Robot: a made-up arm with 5 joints. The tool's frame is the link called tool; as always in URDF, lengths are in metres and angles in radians. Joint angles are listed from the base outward. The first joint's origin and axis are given. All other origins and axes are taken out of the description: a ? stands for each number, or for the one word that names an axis. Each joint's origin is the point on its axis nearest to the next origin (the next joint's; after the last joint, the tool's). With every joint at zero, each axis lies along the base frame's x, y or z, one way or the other. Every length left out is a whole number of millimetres.
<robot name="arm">
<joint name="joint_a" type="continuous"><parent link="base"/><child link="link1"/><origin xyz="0.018 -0.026 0.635" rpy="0.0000 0.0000 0.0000"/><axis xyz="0 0 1"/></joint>
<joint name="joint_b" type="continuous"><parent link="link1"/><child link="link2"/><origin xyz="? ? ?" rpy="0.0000 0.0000 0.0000"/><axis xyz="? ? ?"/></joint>
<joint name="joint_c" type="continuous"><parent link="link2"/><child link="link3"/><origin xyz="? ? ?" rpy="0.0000 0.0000 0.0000"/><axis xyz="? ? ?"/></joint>
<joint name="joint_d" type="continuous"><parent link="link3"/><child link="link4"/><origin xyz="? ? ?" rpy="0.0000 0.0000 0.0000"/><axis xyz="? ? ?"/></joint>
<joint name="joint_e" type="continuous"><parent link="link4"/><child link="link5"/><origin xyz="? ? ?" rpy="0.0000 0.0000 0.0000"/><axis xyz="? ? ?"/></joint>
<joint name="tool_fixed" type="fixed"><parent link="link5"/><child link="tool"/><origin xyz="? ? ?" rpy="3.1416 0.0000 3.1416"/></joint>
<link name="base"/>
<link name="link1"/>
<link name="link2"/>
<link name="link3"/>
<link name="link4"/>
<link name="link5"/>
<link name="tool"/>
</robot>
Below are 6 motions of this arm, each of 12 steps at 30 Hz.
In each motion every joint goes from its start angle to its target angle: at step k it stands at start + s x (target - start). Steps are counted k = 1, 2, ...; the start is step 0. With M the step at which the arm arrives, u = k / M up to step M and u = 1 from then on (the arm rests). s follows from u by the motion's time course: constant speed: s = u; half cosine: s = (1 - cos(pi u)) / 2; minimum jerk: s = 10 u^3 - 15 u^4 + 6 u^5.
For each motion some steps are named. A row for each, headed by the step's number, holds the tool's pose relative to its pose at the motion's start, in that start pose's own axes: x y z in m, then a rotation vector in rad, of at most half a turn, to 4 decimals.
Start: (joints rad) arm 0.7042 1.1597 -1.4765 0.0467 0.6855
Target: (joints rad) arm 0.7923 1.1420 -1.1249 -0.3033 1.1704
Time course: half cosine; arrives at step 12
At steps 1, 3, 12:
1: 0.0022 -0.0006 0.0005 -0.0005 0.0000 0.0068
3: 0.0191 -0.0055 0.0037 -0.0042 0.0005 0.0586
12: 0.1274 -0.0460 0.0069 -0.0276 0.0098 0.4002

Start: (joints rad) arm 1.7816 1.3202 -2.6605 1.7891 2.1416
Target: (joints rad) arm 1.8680 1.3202 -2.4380 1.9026 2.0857
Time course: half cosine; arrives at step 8
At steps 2, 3, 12:
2: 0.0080 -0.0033 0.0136 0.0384 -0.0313 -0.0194
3: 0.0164 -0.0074 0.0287 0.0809 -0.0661 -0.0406
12: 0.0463 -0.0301 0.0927 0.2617 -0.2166 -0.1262

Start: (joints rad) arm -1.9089 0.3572 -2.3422 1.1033 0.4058
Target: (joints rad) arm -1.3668 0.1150 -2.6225 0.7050 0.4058
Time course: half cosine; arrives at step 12
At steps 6, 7, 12:
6: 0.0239 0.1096 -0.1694 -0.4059 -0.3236 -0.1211
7: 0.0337 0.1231 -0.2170 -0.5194 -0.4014 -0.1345
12: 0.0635 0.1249 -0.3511 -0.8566 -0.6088 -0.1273

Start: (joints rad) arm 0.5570 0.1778 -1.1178 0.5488 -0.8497
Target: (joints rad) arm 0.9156 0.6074 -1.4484 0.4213 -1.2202
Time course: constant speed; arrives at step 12
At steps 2, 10, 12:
2: -0.0341 0.0112 0.0187 -0.0109 -0.0207 -0.1169
10: -0.1623 0.0944 0.0947 -0.0435 -0.1128 -0.5833
12: -0.1905 0.1245 0.1132 -0.0487 -0.1382 -0.6994

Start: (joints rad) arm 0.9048 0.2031 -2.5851 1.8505 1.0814
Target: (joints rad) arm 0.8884 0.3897 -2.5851 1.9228 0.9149
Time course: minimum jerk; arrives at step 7
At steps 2, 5, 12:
2: -0.0048 0.0062 0.0170 0.0334 0.0170 -0.0220
5: -0.0258 0.0303 0.1027 0.1907 0.1130 -0.1290
12: -0.0296 0.0339 0.1205 0.2213 0.1350 -0.1504

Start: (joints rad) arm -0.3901 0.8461 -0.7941 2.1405 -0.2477
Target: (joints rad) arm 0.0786 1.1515 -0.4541 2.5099 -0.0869
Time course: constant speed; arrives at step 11
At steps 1, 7, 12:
1: -0.0124 0.0054 0.0126 0.0105 0.0976 0.0410
7: -0.0575 0.0173 0.0936 0.0494 0.6650 0.3444
12: -0.0614 0.0128 0.1433 0.0407 1.0236 0.5887

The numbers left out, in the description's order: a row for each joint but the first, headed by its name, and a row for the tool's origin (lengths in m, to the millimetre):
joint_b: xyz -0.011 -0.017 0.000, axis 0 1 0
joint_c: xyz 0.034 0.000 0.306, axis 0 1 0
joint_d: xyz 0.084 0.000 -0.368, axis 0 1 0
joint_e: xyz 0.064 0.000 -0.068, axis 0 0 -1
tool: xyz -0.003 -0.018 0.000

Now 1 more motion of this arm.
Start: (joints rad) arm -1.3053 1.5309 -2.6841 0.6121 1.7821
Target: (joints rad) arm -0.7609 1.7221 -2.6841 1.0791 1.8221
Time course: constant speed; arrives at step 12
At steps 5, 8, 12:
5: 0.1443 -0.1024 0.0429 0.2859 0.0278 -0.1927
8: 0.2182 -0.1781 0.0560 0.4485 0.0161 -0.3209
12: 0.2974 -0.2908 0.0603 0.6501 -0.0335 -0.5032

